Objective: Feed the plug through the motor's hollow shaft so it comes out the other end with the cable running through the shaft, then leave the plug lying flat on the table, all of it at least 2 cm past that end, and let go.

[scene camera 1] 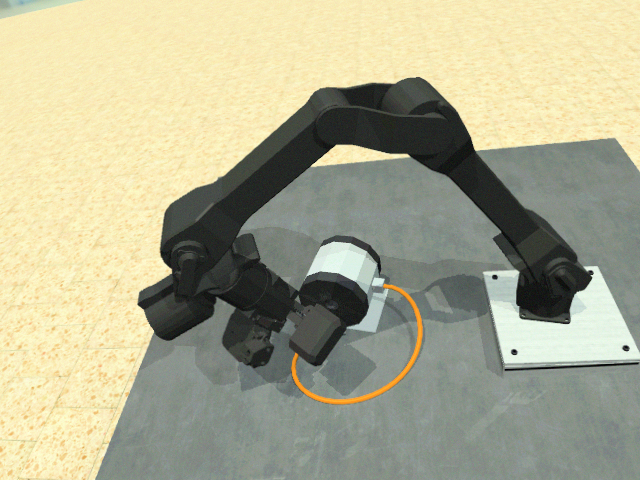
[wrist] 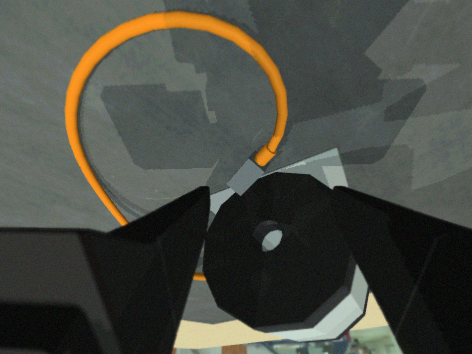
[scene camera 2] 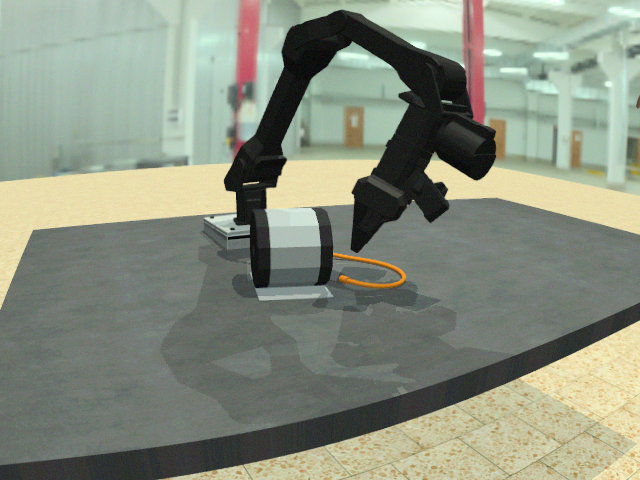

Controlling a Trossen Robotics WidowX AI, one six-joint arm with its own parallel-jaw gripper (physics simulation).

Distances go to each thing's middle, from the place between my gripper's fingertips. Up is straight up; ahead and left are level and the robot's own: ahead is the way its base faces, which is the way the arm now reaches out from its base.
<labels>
My gripper is now 50 mm above the grey plug [wrist: 250, 171], 30 mm to the left of it and 20 mm past it.
</labels>
